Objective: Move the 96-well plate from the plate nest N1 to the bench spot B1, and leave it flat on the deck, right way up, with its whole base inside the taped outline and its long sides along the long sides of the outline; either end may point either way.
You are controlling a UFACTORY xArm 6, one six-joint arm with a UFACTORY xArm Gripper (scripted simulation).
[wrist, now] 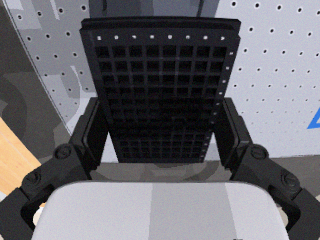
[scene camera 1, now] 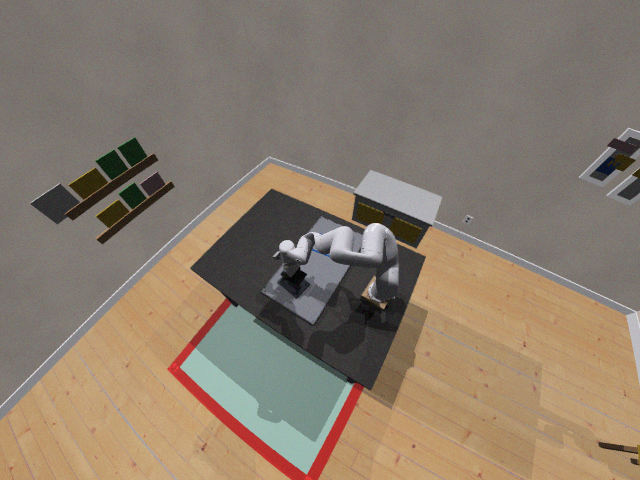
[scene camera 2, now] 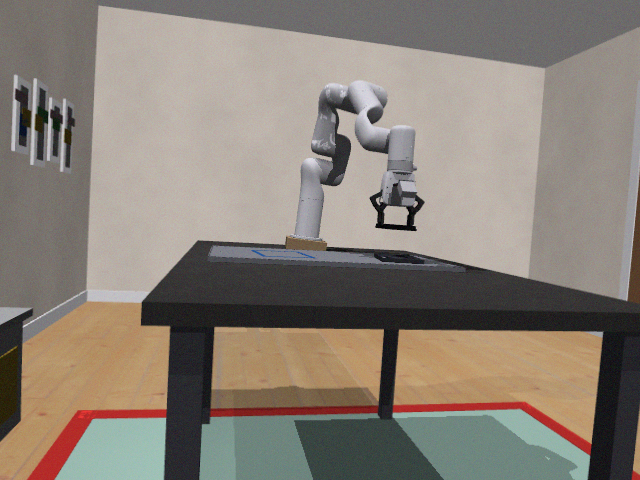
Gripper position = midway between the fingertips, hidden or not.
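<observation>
A black 96-well plate [wrist: 154,136] is there for me to see, and I see my gripper [scene camera 2: 395,226] as well.
</observation>
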